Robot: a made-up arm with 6 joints. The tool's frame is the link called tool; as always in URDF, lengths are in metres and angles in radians. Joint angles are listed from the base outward.
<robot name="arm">
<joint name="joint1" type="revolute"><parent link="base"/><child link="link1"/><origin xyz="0.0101 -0.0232 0.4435" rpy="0 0 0"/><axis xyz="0 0 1"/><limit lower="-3.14" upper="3.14"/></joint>
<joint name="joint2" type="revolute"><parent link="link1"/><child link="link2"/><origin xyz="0.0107 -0.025 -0.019" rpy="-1.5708 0 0"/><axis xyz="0 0 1"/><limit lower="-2.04" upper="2.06"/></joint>
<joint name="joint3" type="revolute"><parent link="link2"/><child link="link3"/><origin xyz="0.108 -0.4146 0.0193" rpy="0 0 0"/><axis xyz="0 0 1"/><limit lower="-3.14" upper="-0.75"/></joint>
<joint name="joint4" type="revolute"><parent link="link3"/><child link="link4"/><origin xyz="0.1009 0.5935 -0.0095" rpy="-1.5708 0 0"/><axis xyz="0 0 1"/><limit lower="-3.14" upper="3.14"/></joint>
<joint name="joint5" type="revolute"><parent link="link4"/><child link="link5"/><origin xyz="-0.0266 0.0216 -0.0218" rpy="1.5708 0 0"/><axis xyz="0 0 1"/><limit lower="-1.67" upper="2.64"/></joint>
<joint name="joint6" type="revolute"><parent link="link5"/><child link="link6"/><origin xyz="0.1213 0.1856 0.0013" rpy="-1.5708 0 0"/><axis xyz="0 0 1"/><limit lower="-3.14" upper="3.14"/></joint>
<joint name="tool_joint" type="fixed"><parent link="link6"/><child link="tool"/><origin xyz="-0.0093 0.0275 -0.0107" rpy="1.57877 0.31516 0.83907"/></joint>
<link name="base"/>
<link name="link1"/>
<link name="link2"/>
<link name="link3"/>
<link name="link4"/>
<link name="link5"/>
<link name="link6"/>
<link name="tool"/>
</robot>
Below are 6 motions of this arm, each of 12 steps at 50 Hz.
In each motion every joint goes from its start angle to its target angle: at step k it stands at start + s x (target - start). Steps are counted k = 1, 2, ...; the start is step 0. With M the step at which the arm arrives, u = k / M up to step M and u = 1 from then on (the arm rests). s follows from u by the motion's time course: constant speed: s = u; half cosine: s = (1 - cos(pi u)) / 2; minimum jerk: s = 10 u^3 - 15 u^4 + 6 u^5.
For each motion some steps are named. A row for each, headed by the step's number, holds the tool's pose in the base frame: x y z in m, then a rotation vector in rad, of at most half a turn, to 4 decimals.
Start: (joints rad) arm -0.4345 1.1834 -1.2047 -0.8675 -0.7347 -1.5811
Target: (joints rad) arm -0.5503 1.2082 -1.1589 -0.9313 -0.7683 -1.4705
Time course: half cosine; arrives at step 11
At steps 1, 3, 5, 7, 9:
1: 0.6954 -0.2114 -0.1155 -1.1654 -1.6937 0.0804
3: 0.6860 -0.2192 -0.1188 -1.1674 -1.6707 0.0589
5: 0.6701 -0.2318 -0.1243 -1.1703 -1.6320 0.0223
7: 0.6525 -0.2446 -0.1300 -1.1726 -1.5897 -0.0180
9: 0.6390 -0.2537 -0.1342 -1.1737 -1.5574 -0.0491

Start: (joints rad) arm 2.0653 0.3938 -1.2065 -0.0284 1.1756 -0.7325
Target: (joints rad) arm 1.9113 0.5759 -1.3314 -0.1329 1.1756 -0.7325
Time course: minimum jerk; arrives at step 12
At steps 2, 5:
2: -0.3070 0.7142 0.2146 -1.0586 -1.5383 1.5030
5: -0.2717 0.7396 0.1912 -1.1034 -1.5358 1.4815

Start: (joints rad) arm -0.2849 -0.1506 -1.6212 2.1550 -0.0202 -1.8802
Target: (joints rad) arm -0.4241 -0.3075 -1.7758 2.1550 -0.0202 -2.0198
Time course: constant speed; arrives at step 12
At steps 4, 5, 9, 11, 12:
4: 0.6718 -0.3678 1.0894 -0.1915 -0.6996 -2.2302
5: 0.6564 -0.3715 1.1081 -0.1840 -0.7329 -2.2434
9: 0.5901 -0.3816 1.1805 -0.1568 -0.8689 -2.2950
11: 0.5546 -0.3835 1.2149 -0.1450 -0.9385 -2.3198
12: 0.5363 -0.3836 1.2317 -0.1394 -0.9737 -2.3319

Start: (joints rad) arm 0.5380 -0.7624 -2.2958 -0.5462 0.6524 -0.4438
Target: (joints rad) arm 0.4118 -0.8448 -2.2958 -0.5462 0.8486 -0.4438
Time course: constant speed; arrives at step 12
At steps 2, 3, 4, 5, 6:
2: -0.1593 -0.2096 1.5865 -0.1099 -1.6905 -2.0015
3: -0.1647 -0.2118 1.5844 -0.1283 -1.6831 -2.0089
4: -0.1702 -0.2139 1.5821 -0.1466 -1.6754 -2.0162
5: -0.1758 -0.2160 1.5798 -0.1647 -1.6675 -2.0235
6: -0.1814 -0.2179 1.5774 -0.1828 -1.6594 -2.0307

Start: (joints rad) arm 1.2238 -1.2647 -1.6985 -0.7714 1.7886 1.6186
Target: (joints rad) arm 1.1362 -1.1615 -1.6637 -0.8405 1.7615 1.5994
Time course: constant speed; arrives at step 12
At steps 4, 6, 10, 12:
4: 0.1156 -0.2382 1.2668 -0.0007 0.8703 -1.5787
6: 0.1200 -0.2254 1.2698 -0.0078 0.8554 -1.6112
10: 0.1300 -0.2002 1.2750 -0.0232 0.8247 -1.6758
12: 0.1355 -0.1878 1.2771 -0.0314 0.8089 -1.7077

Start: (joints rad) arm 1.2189 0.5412 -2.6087 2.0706 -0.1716 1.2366
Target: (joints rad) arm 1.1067 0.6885 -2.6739 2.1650 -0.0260 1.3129
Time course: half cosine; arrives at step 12
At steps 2, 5, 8, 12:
2: 0.4233 0.8310 1.0989 0.3830 2.5046 0.2155
5: 0.4550 0.8432 1.0733 0.3647 2.5361 0.2339
8: 0.4958 0.8549 1.0404 0.3439 2.5762 0.2596
12: 0.5231 0.8606 1.0183 0.3317 2.6030 0.2784

